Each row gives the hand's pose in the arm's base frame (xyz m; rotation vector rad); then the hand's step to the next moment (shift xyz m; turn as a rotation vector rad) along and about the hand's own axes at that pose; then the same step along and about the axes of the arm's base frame.
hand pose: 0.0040 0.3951 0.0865 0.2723 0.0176 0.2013
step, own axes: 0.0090 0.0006 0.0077 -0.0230 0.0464 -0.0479
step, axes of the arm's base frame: 0.0090 0.0003 0.0077 -0.0337 0.0519 -0.0339
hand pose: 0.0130 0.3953 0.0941 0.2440 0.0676 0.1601
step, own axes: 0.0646 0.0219 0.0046 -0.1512 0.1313 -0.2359
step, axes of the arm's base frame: 0.0608 0.0306 0.0068 -0.1888 0.1561 -0.1890
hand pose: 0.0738 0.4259 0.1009 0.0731 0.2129 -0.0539
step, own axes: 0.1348 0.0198 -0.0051 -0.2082 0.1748 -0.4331
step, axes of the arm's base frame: 0.1317 0.0140 -0.0324 -0.2830 0.2174 -0.3662
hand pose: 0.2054 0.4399 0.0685 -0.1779 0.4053 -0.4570
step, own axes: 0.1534 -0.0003 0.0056 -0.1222 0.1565 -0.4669
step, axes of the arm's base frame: 0.1280 -0.0707 -0.0469 -0.2339 0.1590 -0.4212
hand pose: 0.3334 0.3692 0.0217 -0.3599 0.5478 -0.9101
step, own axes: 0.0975 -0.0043 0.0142 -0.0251 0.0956 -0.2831
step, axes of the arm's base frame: 0.0536 -0.0814 -0.0149 -0.1172 0.0566 -0.2701
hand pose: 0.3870 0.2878 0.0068 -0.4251 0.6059 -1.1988
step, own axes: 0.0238 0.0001 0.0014 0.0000 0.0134 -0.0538
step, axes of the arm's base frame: 0.0066 -0.0226 -0.0040 -0.0246 0.0047 -0.0494
